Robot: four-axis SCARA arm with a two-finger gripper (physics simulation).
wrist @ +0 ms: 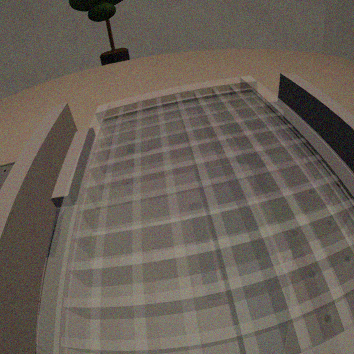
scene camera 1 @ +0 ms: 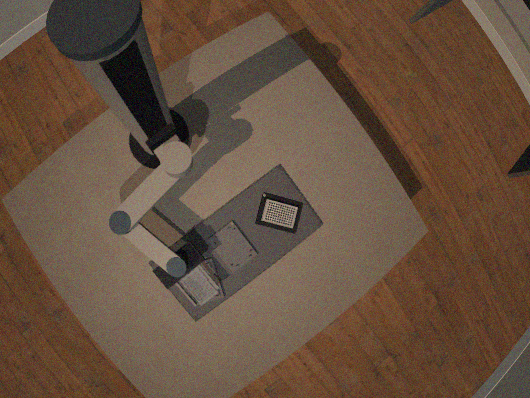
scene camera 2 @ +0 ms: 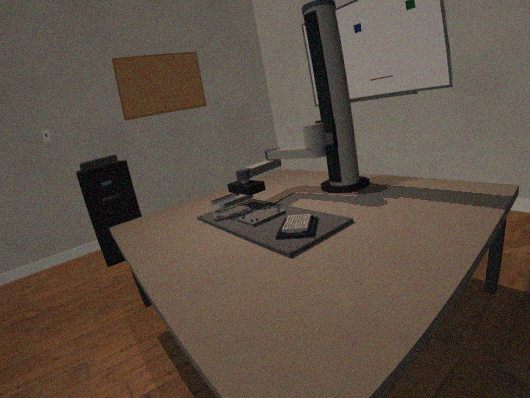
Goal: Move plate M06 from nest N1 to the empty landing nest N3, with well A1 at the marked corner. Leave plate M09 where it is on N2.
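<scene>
My gripper (scene camera 1: pixel 199 284) (scene camera 2: pixel 233 201) (wrist: pixel 179 99) is shut on the clear plate M06 (scene camera 1: pixel 202 287) (wrist: pixel 195 200), with one finger along each long side. In scene camera 2 the plate is raised a little above the board's far left part, and looks about level. Nest N1 (scene camera 2: pixel 226 215) lies below it, partly hidden. The grey landing nest N3 (scene camera 1: pixel 231 247) (scene camera 2: pixel 261 216) lies beside it with small pegs and no plate. The white plate M09 (scene camera 1: pixel 281 213) (scene camera 2: pixel 298 223) sits in the black nest N2 (scene camera 1: pixel 277 228) (scene camera 2: pixel 295 235). Well A1 on M06 cannot be made out.
The dark grey board (scene camera 1: pixel 310 215) (scene camera 2: pixel 325 226) under the nests lies on the table (scene camera 1: pixel 350 240) (scene camera 2: pixel 325 300). The arm's column (scene camera 1: pixel 92 75) (scene camera 2: pixel 345 125) stands behind the board. A plant (wrist: pixel 102 12) shows far off in the wrist view.
</scene>
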